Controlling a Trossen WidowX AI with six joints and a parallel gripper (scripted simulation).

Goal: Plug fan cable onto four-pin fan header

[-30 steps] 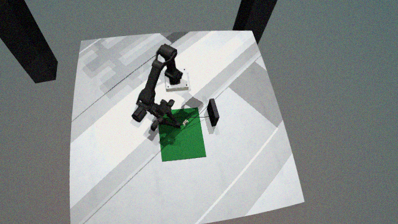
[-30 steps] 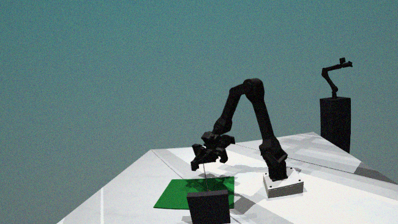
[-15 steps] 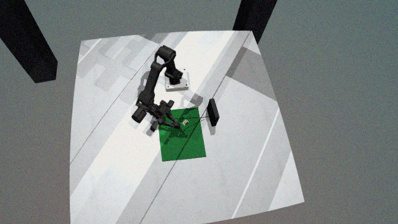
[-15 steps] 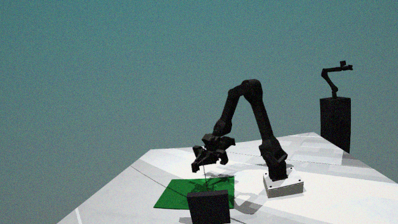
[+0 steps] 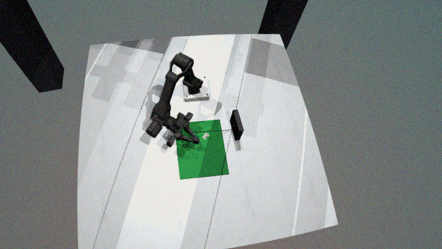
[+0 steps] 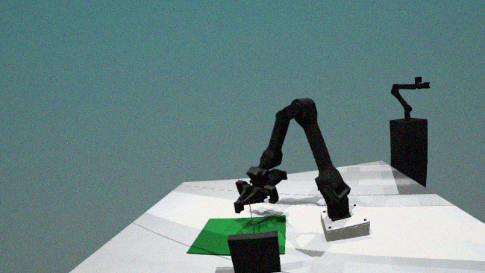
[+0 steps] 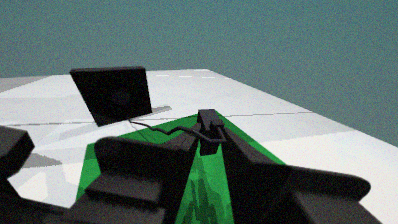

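My gripper tip is now 12 cm above the green board, 3 cm to the right of it and 1 cm short of it. The rest, counted from my gripper tip: whitish fan header (11 cm below, 7 cm to the left, 5 cm behind); then black plug (1 cm below); then black fan (22 cm to the left, 7 cm behind, 5 cm below).
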